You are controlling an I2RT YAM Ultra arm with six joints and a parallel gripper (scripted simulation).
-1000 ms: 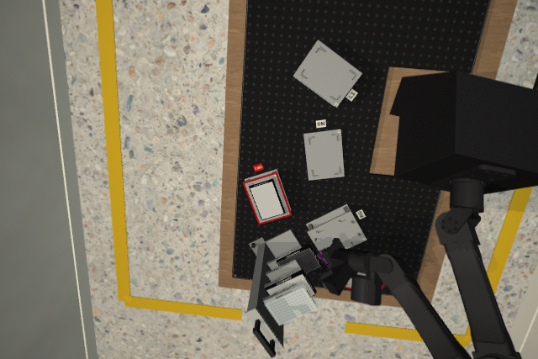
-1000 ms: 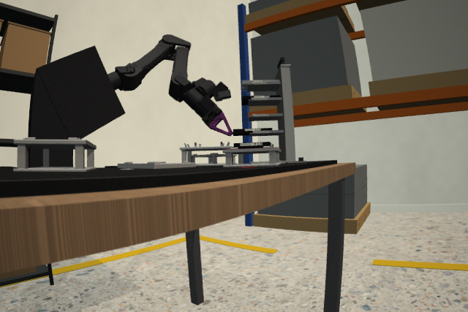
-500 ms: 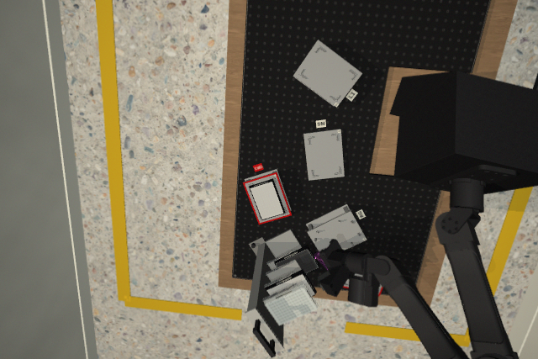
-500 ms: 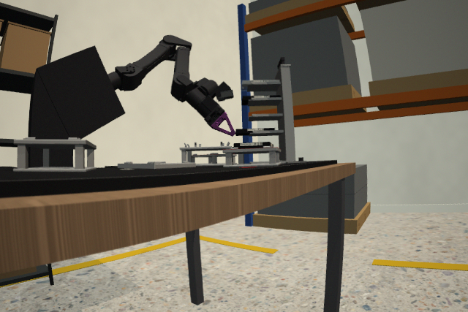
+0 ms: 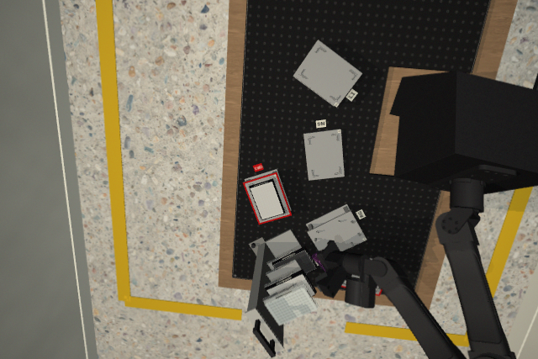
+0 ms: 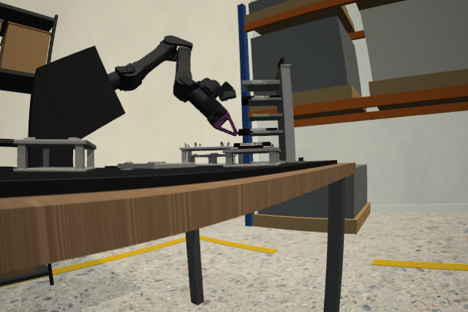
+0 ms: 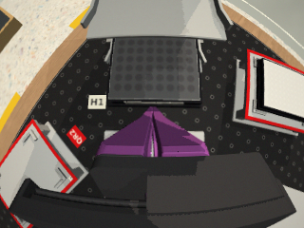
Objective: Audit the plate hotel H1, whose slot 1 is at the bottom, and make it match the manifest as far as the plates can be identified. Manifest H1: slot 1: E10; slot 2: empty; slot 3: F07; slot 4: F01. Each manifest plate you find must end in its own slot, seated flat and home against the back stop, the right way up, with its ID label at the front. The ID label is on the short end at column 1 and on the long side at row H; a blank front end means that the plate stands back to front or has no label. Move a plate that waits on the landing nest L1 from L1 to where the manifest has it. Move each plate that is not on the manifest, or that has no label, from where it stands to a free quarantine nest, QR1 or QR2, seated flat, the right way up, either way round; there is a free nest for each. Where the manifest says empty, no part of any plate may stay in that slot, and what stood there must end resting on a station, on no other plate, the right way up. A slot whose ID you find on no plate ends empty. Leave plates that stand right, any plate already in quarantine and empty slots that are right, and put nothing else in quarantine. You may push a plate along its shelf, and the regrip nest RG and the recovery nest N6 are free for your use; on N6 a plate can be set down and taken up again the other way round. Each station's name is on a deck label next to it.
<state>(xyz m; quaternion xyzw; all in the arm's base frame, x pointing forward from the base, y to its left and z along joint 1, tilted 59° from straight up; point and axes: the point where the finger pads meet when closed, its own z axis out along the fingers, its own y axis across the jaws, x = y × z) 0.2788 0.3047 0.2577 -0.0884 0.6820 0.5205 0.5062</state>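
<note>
The regrip nest RG is 70 mm behind my hand, 60 mm to the right of it and 50 mm below it. Also, from my hand: H1 deck label: 100 mm to the left, 100 mm below, 30 mm behind; plate hotel H1: 130 mm ahead, 110 mm to the left, 50 mm above; white well plate: 160 mm above, 70 mm ahead, 60 mm to the left.
</note>
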